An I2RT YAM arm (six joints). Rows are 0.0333 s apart.
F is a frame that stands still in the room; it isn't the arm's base.
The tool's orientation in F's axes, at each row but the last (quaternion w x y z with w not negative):
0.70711 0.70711 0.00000 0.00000
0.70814 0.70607 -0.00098 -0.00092
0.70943 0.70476 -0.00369 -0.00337
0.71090 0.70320 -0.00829 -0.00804
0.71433 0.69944 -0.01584 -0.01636
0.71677 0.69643 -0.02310 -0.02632
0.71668 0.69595 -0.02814 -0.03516
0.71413 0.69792 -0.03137 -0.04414
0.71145 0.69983 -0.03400 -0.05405
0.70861 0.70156 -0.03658 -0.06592
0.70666 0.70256 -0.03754 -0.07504
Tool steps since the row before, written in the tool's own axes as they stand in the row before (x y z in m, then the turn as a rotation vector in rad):
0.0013 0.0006 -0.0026 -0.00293 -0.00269 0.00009
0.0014 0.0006 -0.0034 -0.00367 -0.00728 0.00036
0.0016 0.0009 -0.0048 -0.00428 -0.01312 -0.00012
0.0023 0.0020 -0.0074 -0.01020 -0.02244 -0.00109
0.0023 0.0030 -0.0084 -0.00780 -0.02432 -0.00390
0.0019 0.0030 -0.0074 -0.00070 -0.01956 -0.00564
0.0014 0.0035 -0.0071 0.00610 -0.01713 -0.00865
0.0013 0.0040 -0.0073 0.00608 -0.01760 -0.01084
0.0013 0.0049 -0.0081 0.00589 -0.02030 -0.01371
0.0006 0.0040 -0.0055 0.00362 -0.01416 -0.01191
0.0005 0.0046 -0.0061 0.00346 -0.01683 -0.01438
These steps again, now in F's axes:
0.0013 0.0026 0.0006 -0.00293 -0.00009 -0.00269
0.0014 0.0034 0.0006 -0.00367 -0.00037 -0.00728
0.0016 0.0048 0.0009 -0.00427 0.00008 -0.01312
0.0025 0.0074 0.0019 -0.01017 0.00108 -0.02246
0.0027 0.0083 0.0028 -0.00764 0.00374 -0.02439
0.0024 0.0073 0.0028 -0.00041 0.00511 -0.01971
0.0021 0.0070 0.0033 0.00666 0.00757 -0.01743
0.0021 0.0072 0.0038 0.00686 0.00974 -0.01795
0.0024 0.0079 0.0047 0.00695 0.01257 -0.02070
0.0016 0.0054 0.0039 0.00470 0.01116 -0.01445
0.0017 0.0060 0.0045 0.00479 0.01362 -0.01713

